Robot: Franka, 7 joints.
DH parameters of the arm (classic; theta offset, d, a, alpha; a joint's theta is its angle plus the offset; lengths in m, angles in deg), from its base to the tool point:
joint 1: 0 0.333 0 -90
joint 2: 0 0 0 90
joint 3: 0 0.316 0.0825 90
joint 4: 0 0 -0.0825 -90
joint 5: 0 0.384 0 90
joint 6: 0 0 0.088 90
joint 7: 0 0.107 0 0
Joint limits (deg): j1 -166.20..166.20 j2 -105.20..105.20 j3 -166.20..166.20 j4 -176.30..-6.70 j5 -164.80..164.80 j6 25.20..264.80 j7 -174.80..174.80
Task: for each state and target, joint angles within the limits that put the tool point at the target. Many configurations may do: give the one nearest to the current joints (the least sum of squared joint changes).
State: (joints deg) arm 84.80 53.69 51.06 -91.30 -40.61 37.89 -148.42
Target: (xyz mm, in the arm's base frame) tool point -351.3 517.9 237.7
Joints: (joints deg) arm 93.68 59.61 53.90 -73.39 -46.38 55.55 -148.42
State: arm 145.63 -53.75 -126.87 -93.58 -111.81 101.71 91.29
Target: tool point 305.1 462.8 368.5
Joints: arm 158.07 -43.96 -87.19 -127.18 -106.09 102.98 91.29
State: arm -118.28 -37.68 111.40 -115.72 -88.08 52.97 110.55
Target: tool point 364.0 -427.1 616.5
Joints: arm -153.13 -29.35 100.89 -102.95 -96.23 73.59 110.55
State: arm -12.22 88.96 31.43 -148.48 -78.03 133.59 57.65
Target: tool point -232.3 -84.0 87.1
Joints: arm -2.88 105.20 -11.35 -162.59 -79.68 125.57 57.65
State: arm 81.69 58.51 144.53 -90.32 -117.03 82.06 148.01
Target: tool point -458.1 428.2 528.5
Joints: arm 77.96 77.47 115.14 -100.88 -110.52 74.03 148.01
